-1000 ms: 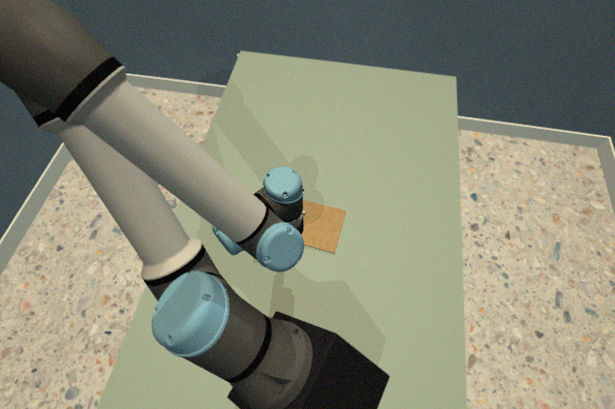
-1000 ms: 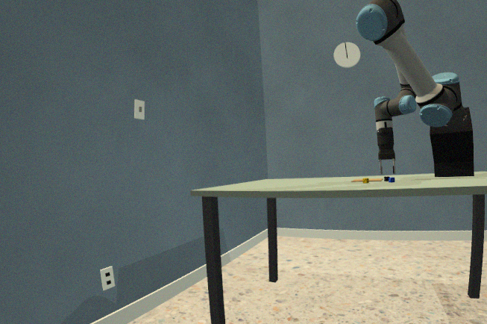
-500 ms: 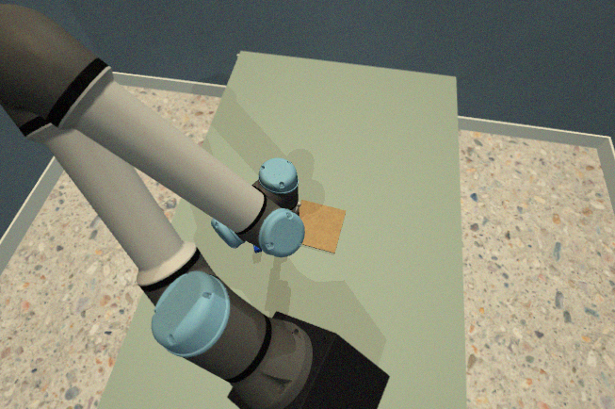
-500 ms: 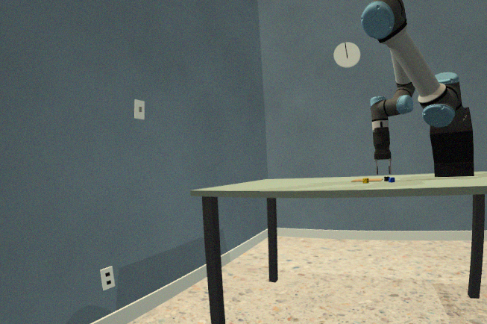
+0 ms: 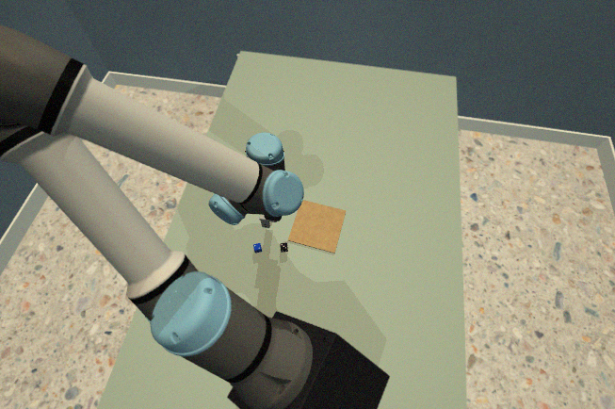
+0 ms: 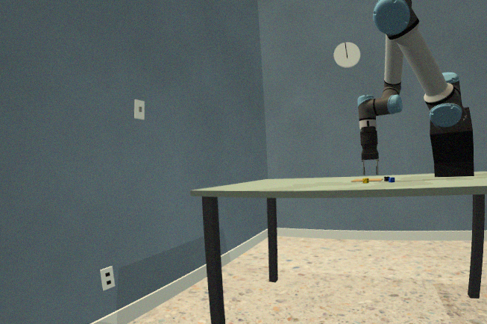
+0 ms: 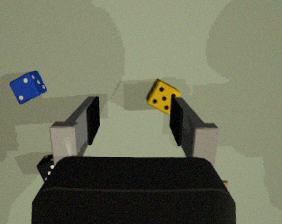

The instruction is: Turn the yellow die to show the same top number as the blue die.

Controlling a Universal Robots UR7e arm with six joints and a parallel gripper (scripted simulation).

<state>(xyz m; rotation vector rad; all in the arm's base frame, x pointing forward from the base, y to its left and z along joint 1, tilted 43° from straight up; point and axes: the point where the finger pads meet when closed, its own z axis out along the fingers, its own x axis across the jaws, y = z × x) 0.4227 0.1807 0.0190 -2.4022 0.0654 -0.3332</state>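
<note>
Now: the yellow die 40 mm below my hand, 20 mm ahead of it and 10 mm to the left of it. From my hand the other things lie so: blue die 90 mm behind, 40 mm below, 10 mm to the left; tan mat 140 mm to the right, 50 mm below, 20 mm ahead; black die 70 mm behind, 60 mm to the right, 40 mm below.
</note>
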